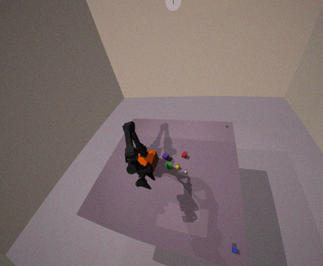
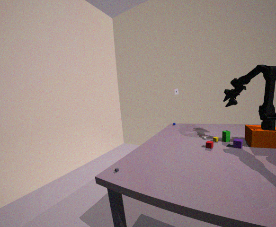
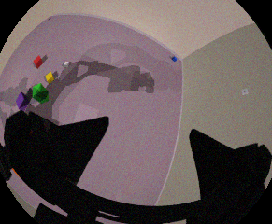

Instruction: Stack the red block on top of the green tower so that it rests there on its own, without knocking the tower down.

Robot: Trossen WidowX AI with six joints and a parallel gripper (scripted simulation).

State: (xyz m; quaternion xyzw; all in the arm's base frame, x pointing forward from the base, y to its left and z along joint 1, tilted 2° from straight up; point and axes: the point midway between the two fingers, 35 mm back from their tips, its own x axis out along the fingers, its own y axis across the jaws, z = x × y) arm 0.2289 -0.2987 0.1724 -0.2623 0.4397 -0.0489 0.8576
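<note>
Now: gripper tip 11 cm short of the red block, 43 cm to the right of it and 24 cm above it. The rest, counted from my gripper tip: blue cube: 56 cm ahead, 21 cm to the right, 24 cm below; yellow block: 7 cm ahead, 29 cm to the left, 24 cm below; purple block: 6 cm behind, 38 cm to the left, 23 cm below.
</note>
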